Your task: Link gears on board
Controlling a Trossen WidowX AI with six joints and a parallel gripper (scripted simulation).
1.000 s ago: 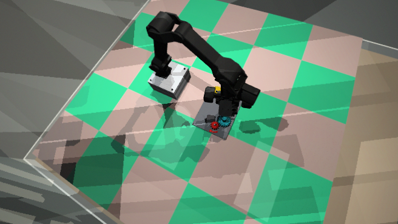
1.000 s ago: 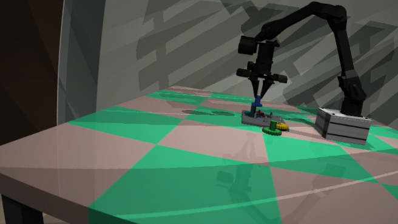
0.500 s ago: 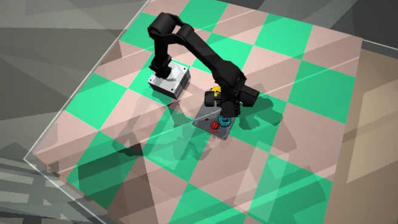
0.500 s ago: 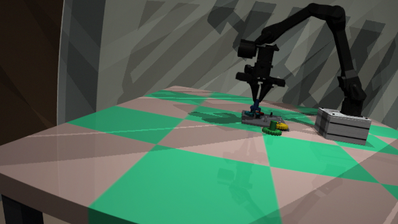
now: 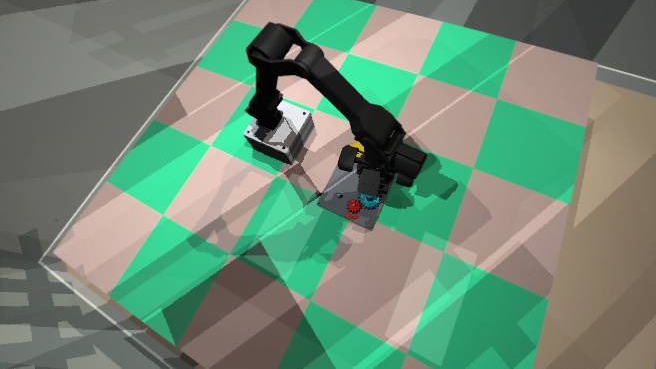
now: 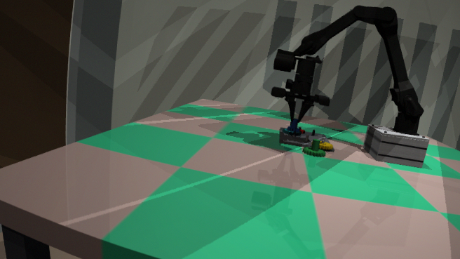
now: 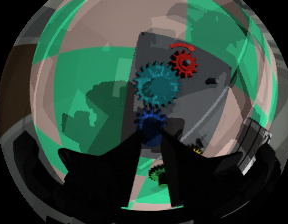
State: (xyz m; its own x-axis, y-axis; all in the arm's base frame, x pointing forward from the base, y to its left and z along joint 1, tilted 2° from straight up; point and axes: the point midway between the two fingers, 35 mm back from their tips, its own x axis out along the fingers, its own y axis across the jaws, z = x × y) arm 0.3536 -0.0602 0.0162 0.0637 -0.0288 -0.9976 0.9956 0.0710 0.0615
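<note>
Now: the teal gear 5 cm to the right of my gripper tip and 3 cm below it. Round my gripper tip: yellow gear: 9 cm behind, 8 cm to the left, 4 cm below; blue gear: 1 cm below; red gear: 8 cm to the right, 4 cm below, 3 cm behind.
</note>
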